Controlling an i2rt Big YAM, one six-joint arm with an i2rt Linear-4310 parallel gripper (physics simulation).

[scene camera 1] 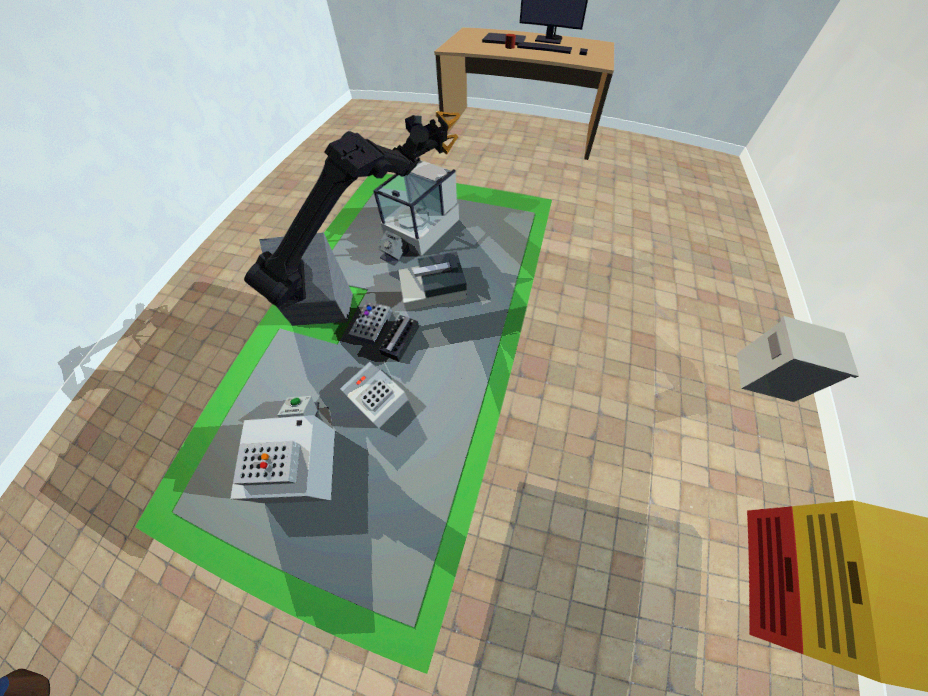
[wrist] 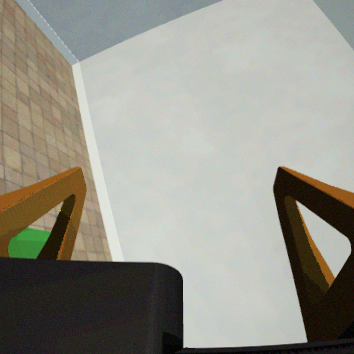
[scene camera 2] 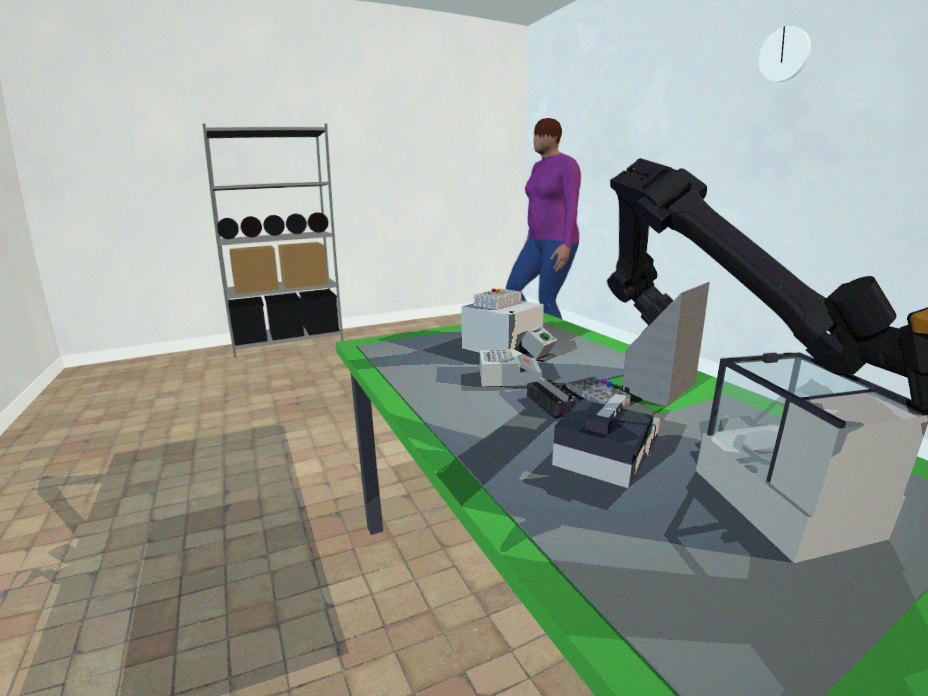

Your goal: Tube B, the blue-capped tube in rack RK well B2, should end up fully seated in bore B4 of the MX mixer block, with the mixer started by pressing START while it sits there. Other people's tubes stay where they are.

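Places are measured from the arm's base along level axes (x ahead, y down, z left), in metres.
Pixels of known places: gripper, fingertip midpoint: [scene camera 1: 458,125] [wrist: 179,177]; arm's base at its link origin: [scene camera 1: 290,278] [scene camera 2: 666,319].
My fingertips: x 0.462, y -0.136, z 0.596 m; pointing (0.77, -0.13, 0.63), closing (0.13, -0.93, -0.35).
Ahead of a thing's pixels: the offset from my fingertips to its middle.
My gripper [scene camera 1: 455,125] [wrist: 179,177] is open and empty, raised high at the far end beside the glass-walled balance; scene camera 2 cuts it off at the right edge. It is well away from the tube rack {dx -0.249, dy +0.291, dz -0.643 m} [scene camera 1: 359,330] [scene camera 2: 584,390], which holds a blue-capped tube {dx -0.252, dy +0.275, dz -0.613 m} [scene camera 1: 368,307] [scene camera 2: 610,384] beside a purple cap; well labels are too small to read. A large white unit {dx -0.377, dy +0.221, dz -1.041 m} [scene camera 1: 320,457] [scene camera 2: 481,327] carries a bored block with orange and red caps. A small box with a green button [scene camera 1: 295,401] [scene camera 2: 545,336] stands next to it. Which unit is MX cannot be read.
A small white bored unit {dx -0.196, dy +0.271, dz -0.879 m} [scene camera 1: 360,402] [scene camera 2: 490,373] with red markings stands between the rack and the large unit. A black rack {dx -0.149, dy +0.282, dz -0.697 m} [scene camera 1: 399,335] [scene camera 2: 550,395], a dark-topped device {dx -0.070, dy +0.255, dz -0.491 m} [scene camera 1: 449,283] [scene camera 2: 592,462] and the balance {dx -0.162, dy +0.195, dz -0.228 m} [scene camera 1: 437,233] [scene camera 2: 847,494] share the table. A person [scene camera 2: 554,194] stands behind it.
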